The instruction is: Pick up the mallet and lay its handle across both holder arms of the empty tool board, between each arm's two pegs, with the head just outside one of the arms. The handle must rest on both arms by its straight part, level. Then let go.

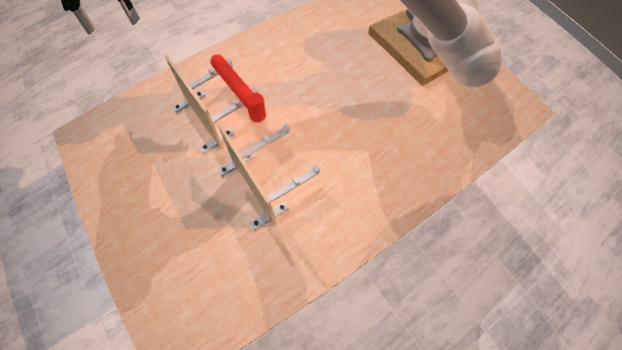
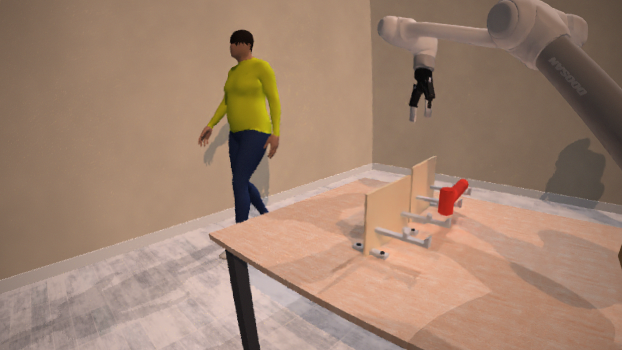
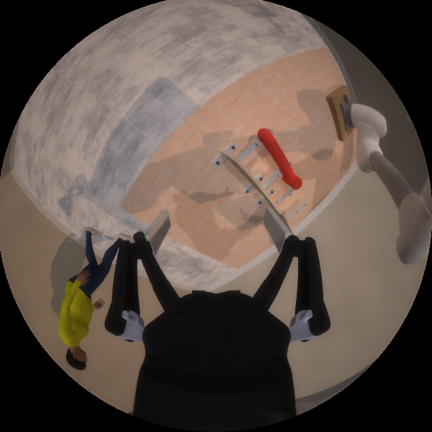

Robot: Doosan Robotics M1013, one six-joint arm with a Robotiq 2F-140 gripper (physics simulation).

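Observation:
The red mallet [image 1: 235, 80] [image 2: 446, 201] [image 3: 279, 159] lies across both holder arms of the far tool board [image 1: 189, 95] [image 2: 424, 180] [image 3: 240, 167]. Its handle appears level and between each arm's pegs, though it partly hides them. Its head is just outside the arm nearer the other board. That other tool board [image 1: 250, 177] [image 2: 385, 215] stands upright in line with it, its two holder arms bare. My gripper [image 1: 111, 25] [image 2: 420, 117] [image 3: 216, 216] is open and empty, high above and away from the mallet, beyond the boards' back side.
Both boards stand on metal feet on the wooden table [image 1: 175, 300] [image 2: 300, 250] [image 3: 295, 75]. The arm's base block [image 1: 400, 47] [image 3: 337, 115] is at the table's other side. A person in a yellow top [image 2: 250, 95] [image 3: 75, 317] stands on the floor beyond the table.

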